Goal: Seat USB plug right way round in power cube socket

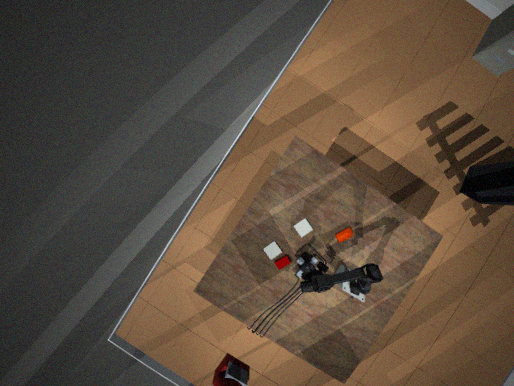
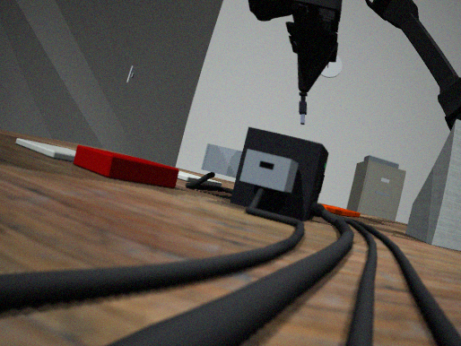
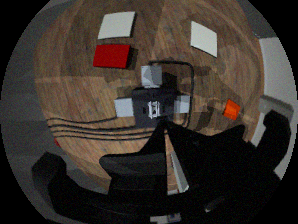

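Right now the dark USB plug is 20 mm below my gripper tip. From my gripper tip the other things lie so: white flat tile 250 mm ahead, 130 mm below, 10 mm to the left; orange tile 300 mm to the right, 150 mm behind, 130 mm below; red block 160 mm ahead, 120 mm below, 60 mm to the left.
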